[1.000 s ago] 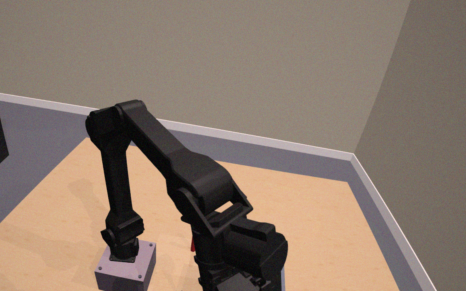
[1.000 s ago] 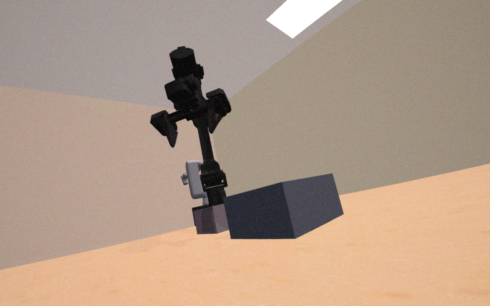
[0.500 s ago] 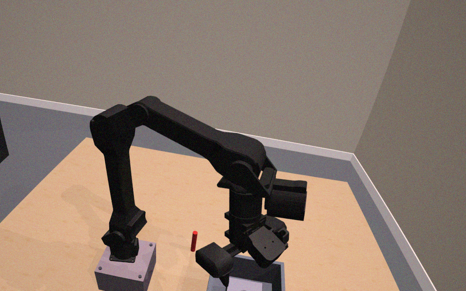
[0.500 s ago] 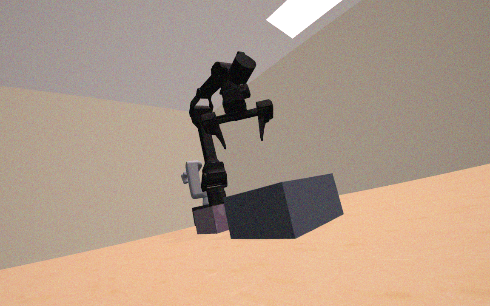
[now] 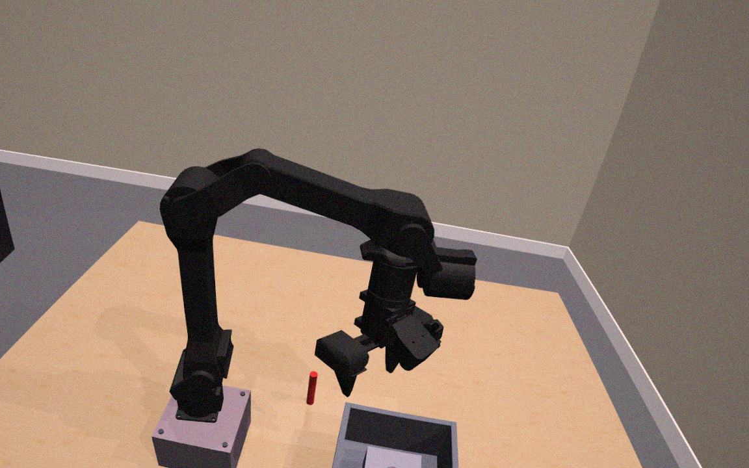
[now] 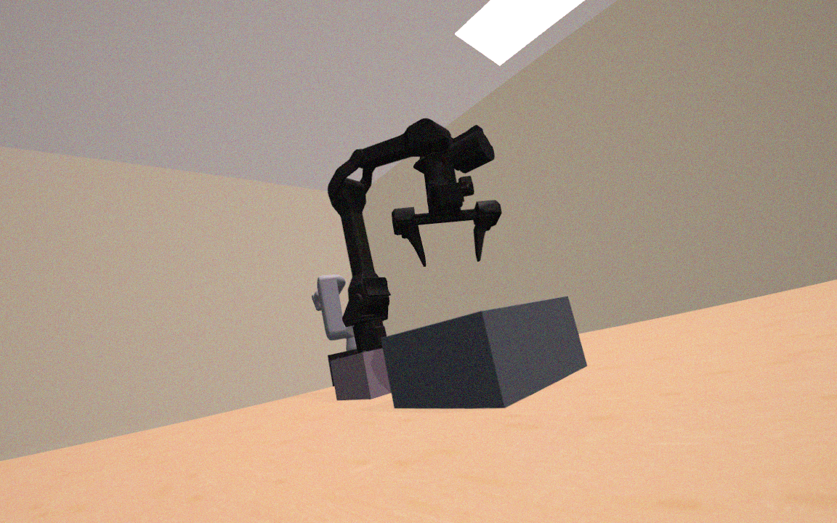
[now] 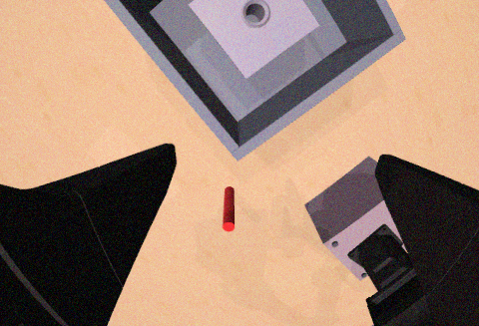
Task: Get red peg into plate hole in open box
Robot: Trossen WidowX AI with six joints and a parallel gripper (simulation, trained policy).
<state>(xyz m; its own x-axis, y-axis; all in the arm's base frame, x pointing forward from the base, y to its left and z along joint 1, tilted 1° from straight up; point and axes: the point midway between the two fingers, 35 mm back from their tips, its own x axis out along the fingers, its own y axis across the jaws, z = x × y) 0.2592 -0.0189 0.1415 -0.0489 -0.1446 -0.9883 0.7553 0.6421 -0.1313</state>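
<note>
Right now my gripper tip is 160 mm above the red peg, 120 mm to the right of it and 70 mm past it. From my gripper tip the other things lie so: pale plate 150 mm below, 70 mm to the right, 60 mm ahead; grey box 170 mm below, 70 mm to the right, 60 mm ahead.
</note>
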